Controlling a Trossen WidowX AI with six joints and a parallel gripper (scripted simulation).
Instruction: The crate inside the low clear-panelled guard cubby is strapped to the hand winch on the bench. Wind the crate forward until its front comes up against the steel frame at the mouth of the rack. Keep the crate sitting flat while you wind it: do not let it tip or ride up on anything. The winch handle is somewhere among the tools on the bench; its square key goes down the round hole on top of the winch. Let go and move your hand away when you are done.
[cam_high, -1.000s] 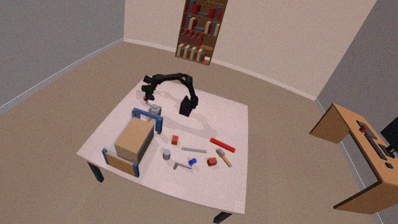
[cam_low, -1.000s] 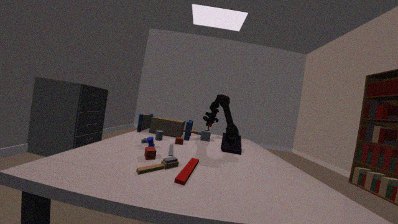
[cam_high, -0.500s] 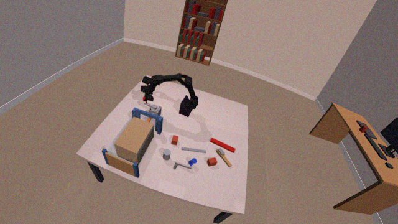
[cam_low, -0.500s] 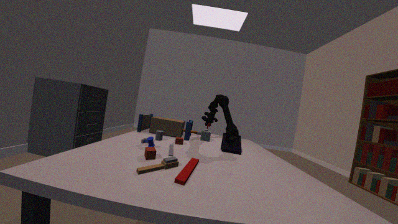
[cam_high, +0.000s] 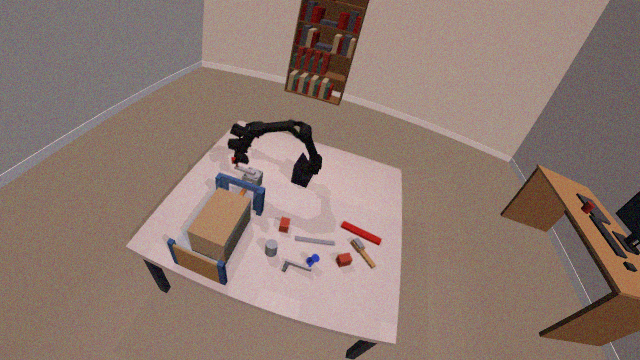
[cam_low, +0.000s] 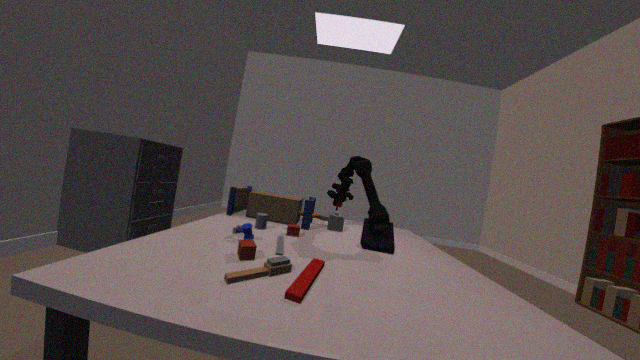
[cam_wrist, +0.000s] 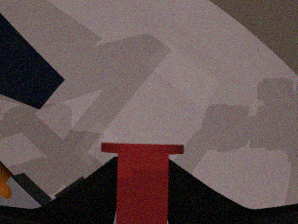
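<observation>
The winch handle lies 20 mm behind my gripper tip, 50 mm to the left of it and 30 mm below it. Round my gripper tip: blue frame: 140 mm ahead, 130 mm to the left, 30 mm below; red knob: 10 mm behind, 10 mm to the left; grey winch: 40 mm behind, 100 mm to the left, 100 mm below.
</observation>
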